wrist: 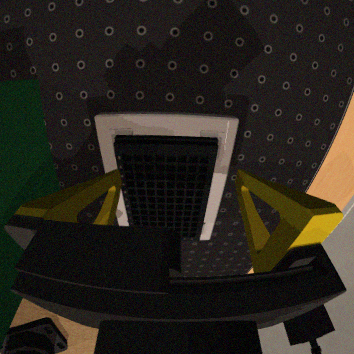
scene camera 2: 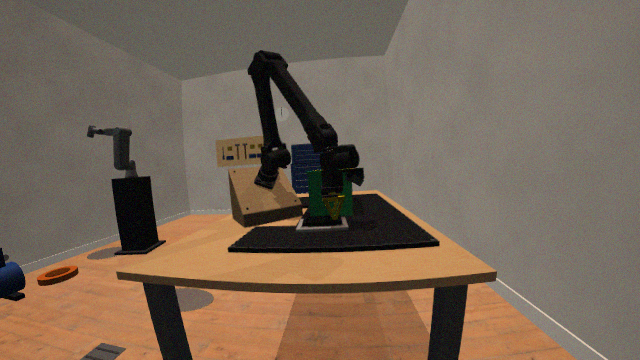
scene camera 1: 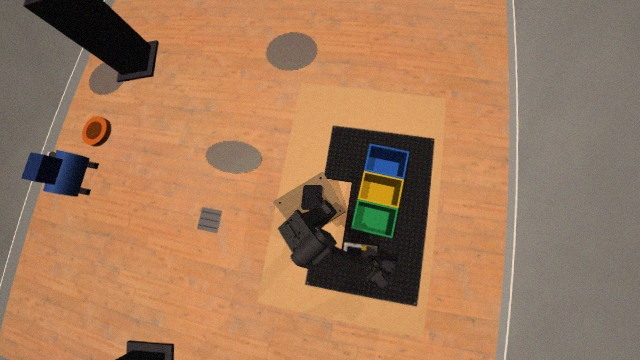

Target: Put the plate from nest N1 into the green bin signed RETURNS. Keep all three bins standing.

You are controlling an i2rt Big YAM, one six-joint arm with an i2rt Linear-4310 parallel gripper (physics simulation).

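Seen in the pictures: gripper, fingertip midpoint: (wrist: 177, 175) (scene camera 2: 333, 216); arm's base, origin of the base link: (wrist: 30, 339) (scene camera 2: 266, 178) (scene camera 1: 311, 196).
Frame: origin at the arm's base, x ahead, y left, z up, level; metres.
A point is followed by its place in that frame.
The black plate (wrist: 165, 200) @(x 0.209, y -0.292, z -0.132 m) (scene camera 2: 311, 220) @(x 0.169, y -0.295, z -0.133 m) with a grid of small wells lies in the pale frame of a nest (wrist: 165, 125) (scene camera 2: 322, 228) (scene camera 1: 353, 245) on the dark mat. No nest label is legible. My gripper (wrist: 177, 175) @(x 0.242, y -0.309, z -0.123 m) (scene camera 2: 333, 216) @(x 0.242, y -0.309, z -0.123 m) is open and empty. Its yellow fingers stand apart on either side of the plate in the wrist view, seemingly above it; the exact height is unclear. The green bin (scene camera 1: 375, 219) @(x 0.298, y -0.114, z -0.155 m) (scene camera 2: 316, 192) @(x 0.207, y -0.156, z -0.060 m) (wrist: 20, 125) @(x 0.307, y -0.186, z -0.127 m) stands upright beside the nest. Its sign is not readable. The arm partly hides the nest in the scene views.
The yellow bin (scene camera 1: 381, 191) @(x 0.341, y 0.026, z -0.155 m) and blue bin (scene camera 1: 387, 162) @(x 0.386, y 0.177, z -0.155 m) stand upright in a row beyond the green bin, on the black perforated mat (scene camera 1: 417, 225) @(x 0.503, y -0.155, z -0.158 m) (scene camera 2: 400, 237) @(x 0.389, y -0.474, z -0.157 m). A slanted wooden block (scene camera 1: 290, 200) @(x -0.092, y -0.015, z 0.027 m) (scene camera 2: 250, 195) @(x -0.059, y -0.106, z -0.059 m) stands by the arm's base. The wooden table's edge (scene camera 2: 305, 287) @(x 0.123, y -0.607, z -0.178 m) runs around the mat.
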